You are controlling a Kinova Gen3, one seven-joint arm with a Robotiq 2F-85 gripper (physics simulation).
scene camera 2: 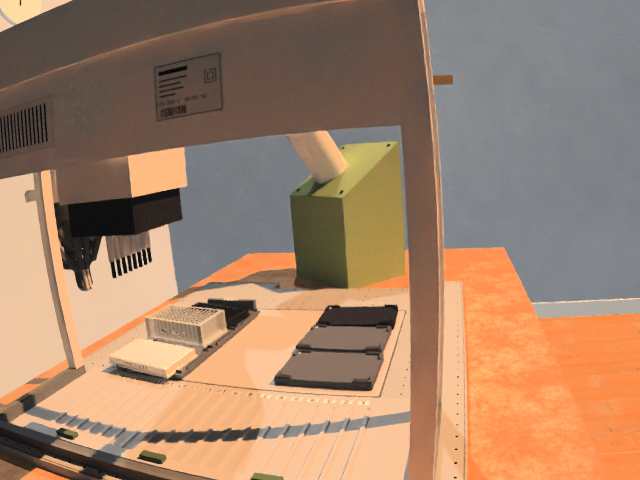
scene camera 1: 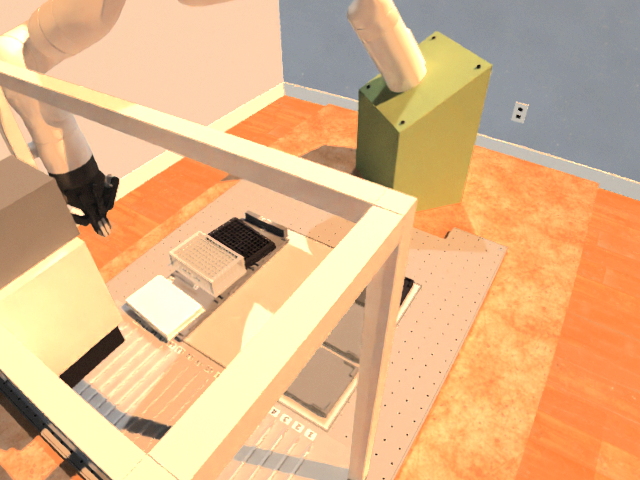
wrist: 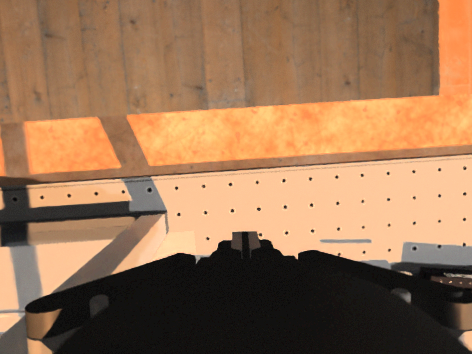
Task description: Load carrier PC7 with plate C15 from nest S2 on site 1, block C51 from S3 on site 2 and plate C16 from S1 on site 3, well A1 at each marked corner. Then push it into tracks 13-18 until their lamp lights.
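Places are measured from the arm's base along level axes (x up, y left, z back), in millimetres.
Where they show: gripper, fingertip midpoint: [scene camera 2: 86, 290] [scene camera 1: 105, 234] [wrist: 245, 249]; arm's base, origin of the base link: [scene camera 1: 407, 77].
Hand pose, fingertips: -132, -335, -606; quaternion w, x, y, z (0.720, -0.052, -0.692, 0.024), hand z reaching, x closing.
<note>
Things, the pixels of their top centre, and the offset from my fingertips, as dx, dy, dz. "pt": a spot on its surface instead.
- carrier, middle of its top: [scene camera 2: 193, 325] [scene camera 1: 214, 262] -97, +150, +108
- black gridded plate, middle of its top: [scene camera 2: 210, 310] [scene camera 1: 239, 237] -96, +150, +189
- dark gridded edge, surface spot: [wrist: 452, 281] pt -96, +90, +181
The carrier [scene camera 1: 205, 298] [scene camera 2: 207, 352] lies at the left of the deck, its dark upright end piece [scene camera 1: 265, 225] [scene camera 2: 231, 304] at the back. On it stand a white plate [scene camera 1: 165, 305] [scene camera 2: 149, 354] in front, a clear deep-well block [scene camera 1: 206, 258] [scene camera 2: 180, 325] in the middle and a black gridded plate [scene camera 1: 241, 238] behind. Part of a dark gridded edge [wrist: 452, 281] shows in the wrist view. My gripper [scene camera 1: 104, 230] [scene camera 2: 85, 281] [wrist: 245, 249] is shut and empty, well above the deck, left of the carrier. Labels and A1 corners are too small to read.
Flat nests [scene camera 2: 356, 315] [scene camera 2: 343, 337] [scene camera 2: 330, 367] stand at the right without visible labware. Grooved numbered tracks [scene camera 1: 139, 379] [scene camera 2: 206, 413] lie in front. A pipetting head [scene camera 1: 49, 294] [scene camera 2: 126, 211] hangs at the left, near my gripper. Frame posts [scene camera 1: 379, 335] [scene camera 2: 423, 258] surround the deck.
</note>
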